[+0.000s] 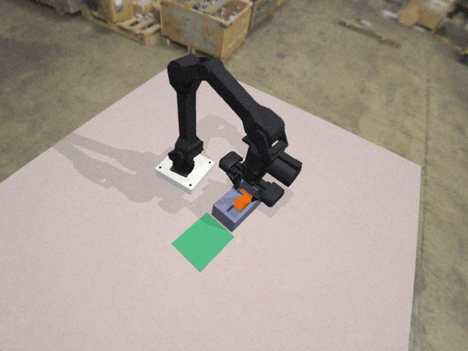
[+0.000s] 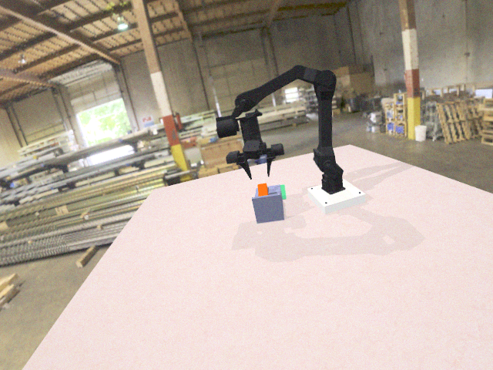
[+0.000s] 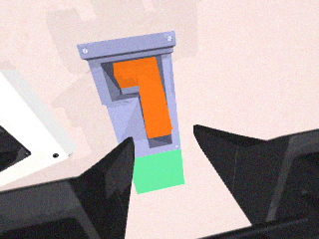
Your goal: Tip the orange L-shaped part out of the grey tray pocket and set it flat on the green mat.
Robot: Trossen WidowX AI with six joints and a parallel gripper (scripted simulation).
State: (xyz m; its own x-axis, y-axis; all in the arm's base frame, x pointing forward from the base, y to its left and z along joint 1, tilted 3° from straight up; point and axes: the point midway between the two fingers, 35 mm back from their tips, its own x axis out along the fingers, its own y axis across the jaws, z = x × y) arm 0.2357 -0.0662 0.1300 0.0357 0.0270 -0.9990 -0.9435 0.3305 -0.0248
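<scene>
The orange L-shaped part is 40 mm to the left of my gripper tip and 80 mm below it. The rest, counted from my gripper tip: green mat (60 mm behind, 130 mm to the right, 140 mm below).
</scene>
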